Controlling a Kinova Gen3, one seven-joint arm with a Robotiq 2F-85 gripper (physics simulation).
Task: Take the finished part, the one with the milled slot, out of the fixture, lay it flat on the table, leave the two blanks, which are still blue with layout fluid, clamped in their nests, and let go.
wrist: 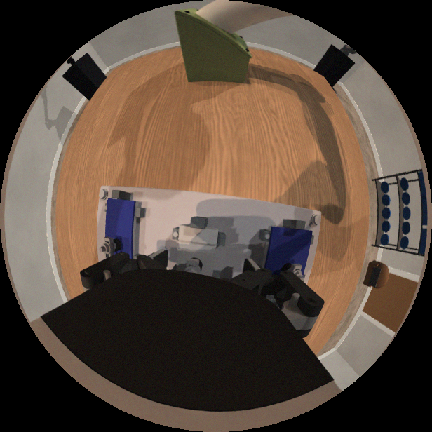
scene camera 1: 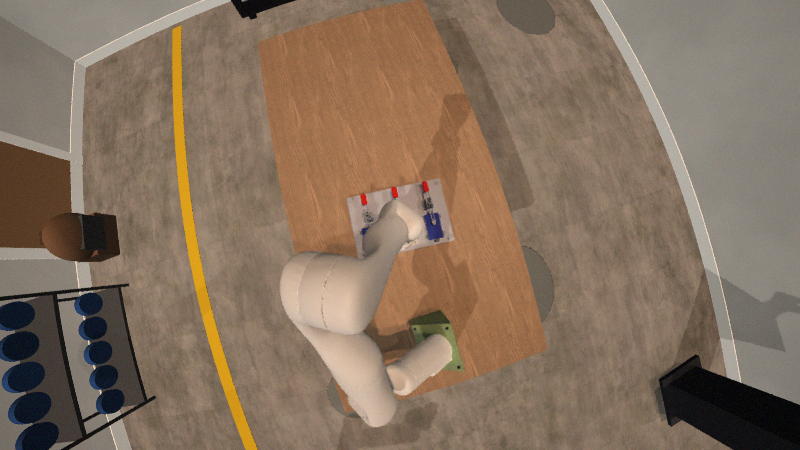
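Seen in the pictures: arm's base, origin of its link: (scene camera 1: 439, 346).
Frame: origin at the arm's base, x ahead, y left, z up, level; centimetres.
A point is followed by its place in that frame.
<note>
The finished part (wrist: 198, 236), a pale grey block, sits in the middle nest of the light grey fixture plate (scene camera 1: 411, 194) @[x 50.4, y -9.3, z -12.6 cm] (wrist: 160, 205); the arm hides it in the scene view. One blue blank (scene camera 1: 433, 225) @[x 37.1, y -12.6, z -11.0 cm] (wrist: 120, 220) is in the left nest of the wrist view. The other blue blank (scene camera 1: 364, 230) @[x 43.4, y 10.8, z -10.5 cm] (wrist: 289, 247) is in the right nest and partly hidden by the arm in the scene view. My gripper (wrist: 204, 263) is open and empty above the plate, its fingers spread on either side of the middle nest's line. The middle clamp (wrist: 192, 265) shows partly between them.
Red clamp handles (scene camera 1: 364, 199) @[x 53.4, y 7.2, z -8.5 cm] (scene camera 1: 394, 192) @[x 52.1, y -3.4, z -8.0 cm] (scene camera 1: 425, 186) @[x 50.8, y -14.4, z -9.0 cm] stand along the plate's far edge. The wooden table (scene camera 1: 358, 111) @[x 90.2, y -1.3, z -14.1 cm] (wrist: 235, 135) carries the fixture and the green arm mount (scene camera 1: 456, 357) @[x -3.6, y -3.6, z 3.7 cm] (wrist: 215, 60). A rack with blue round items stands off the table at the scene view's lower left.
</note>
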